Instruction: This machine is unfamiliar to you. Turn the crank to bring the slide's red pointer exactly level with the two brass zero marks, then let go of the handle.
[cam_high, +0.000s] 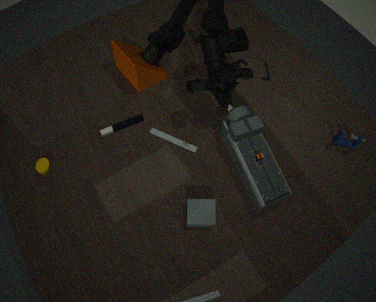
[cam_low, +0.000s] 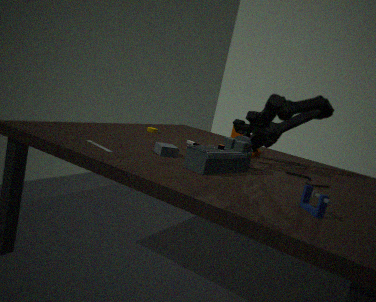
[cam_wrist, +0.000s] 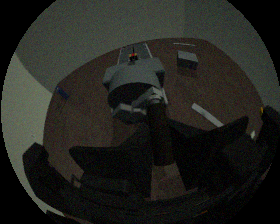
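Right now the red pointer is 17 cm ahead of my gripper tip and 1 cm to the right of it. From my gripper tip the other things lie so: grey block 21 cm to the right, 20 cm ahead, 7 cm below; then yellow disc 56 cm to the right, 15 cm behind, 8 cm below; then black-and-white marker 29 cm to the right, 15 cm behind, 8 cm below.
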